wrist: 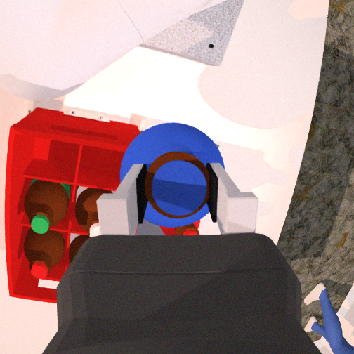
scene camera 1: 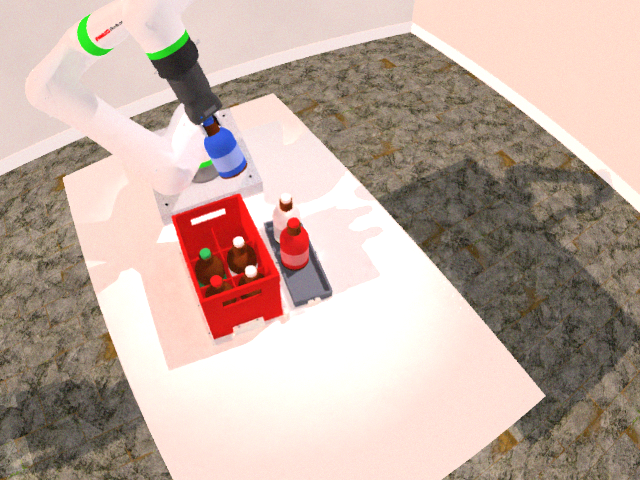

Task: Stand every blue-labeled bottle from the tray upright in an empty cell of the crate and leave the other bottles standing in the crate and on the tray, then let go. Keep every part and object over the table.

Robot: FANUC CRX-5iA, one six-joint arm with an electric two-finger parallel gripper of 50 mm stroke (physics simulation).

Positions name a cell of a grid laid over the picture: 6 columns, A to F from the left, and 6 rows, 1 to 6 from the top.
Note:
I see my gripper (scene camera 1: B2), a blue-labeled bottle (scene camera 1: C2) and a red bottle (scene camera 1: C4).
The blue-labeled bottle also shows in the wrist view (wrist: C4). My gripper is seen too in the wrist view (wrist: C4).

